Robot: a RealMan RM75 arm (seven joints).
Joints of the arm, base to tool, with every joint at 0 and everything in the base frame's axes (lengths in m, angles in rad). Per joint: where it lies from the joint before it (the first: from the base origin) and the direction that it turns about. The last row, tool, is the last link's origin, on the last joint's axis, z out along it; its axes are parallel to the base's.
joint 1: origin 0.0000 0.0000 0.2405 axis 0 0 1
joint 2: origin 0.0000 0.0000 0.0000 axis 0 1 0
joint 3: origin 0.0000 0.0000 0.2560 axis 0 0 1
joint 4: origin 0.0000 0.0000 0.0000 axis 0 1 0
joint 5: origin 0.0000 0.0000 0.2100 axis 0 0 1
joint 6: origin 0.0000 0.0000 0.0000 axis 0 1 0
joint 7: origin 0.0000 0.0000 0.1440 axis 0 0 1
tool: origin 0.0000 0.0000 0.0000
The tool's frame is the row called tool.
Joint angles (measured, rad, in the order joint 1, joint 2, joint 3, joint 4, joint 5, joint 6, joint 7), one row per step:
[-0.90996 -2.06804 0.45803 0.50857 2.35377 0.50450 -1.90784]
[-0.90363 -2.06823 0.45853 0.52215 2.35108 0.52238 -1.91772]
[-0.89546 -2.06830 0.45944 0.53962 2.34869 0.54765 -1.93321]
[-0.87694 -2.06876 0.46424 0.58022 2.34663 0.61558 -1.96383]
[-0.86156 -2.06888 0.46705 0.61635 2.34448 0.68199 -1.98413]
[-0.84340 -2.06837 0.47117 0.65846 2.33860 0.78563 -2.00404]
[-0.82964 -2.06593 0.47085 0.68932 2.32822 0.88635 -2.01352]
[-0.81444 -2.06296 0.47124 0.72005 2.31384 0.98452 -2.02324]
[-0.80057 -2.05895 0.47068 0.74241 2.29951 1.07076 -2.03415]
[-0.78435 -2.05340 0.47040 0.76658 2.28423 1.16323 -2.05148]
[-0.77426 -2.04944 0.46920 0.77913 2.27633 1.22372 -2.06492]
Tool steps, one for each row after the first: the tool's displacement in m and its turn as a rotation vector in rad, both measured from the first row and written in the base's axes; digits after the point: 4 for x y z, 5 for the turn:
[-0.0003 -0.0009 0.0021 -0.00078 -0.01267 -0.00119]
[-0.0005 -0.0023 0.0045 -0.00380 -0.03081 -0.00239]
[0.0001 -0.0063 0.0086 -0.02391 -0.06619 -0.01255]
[0.0016 -0.0103 0.0119 -0.04829 -0.09384 -0.02706]
[0.0055 -0.0170 0.0133 -0.10005 -0.13290 -0.05481]
[0.0101 -0.0241 0.0137 -0.15509 -0.17067 -0.08546]
[0.0143 -0.0319 0.0151 -0.20716 -0.20851 -0.11536]
[0.0173 -0.0396 0.0163 -0.25445 -0.24555 -0.13849]
[0.0200 -0.0487 0.0185 -0.30481 -0.28678 -0.15908]
[0.0213 -0.0552 0.0196 -0.34055 -0.31497 -0.16922]

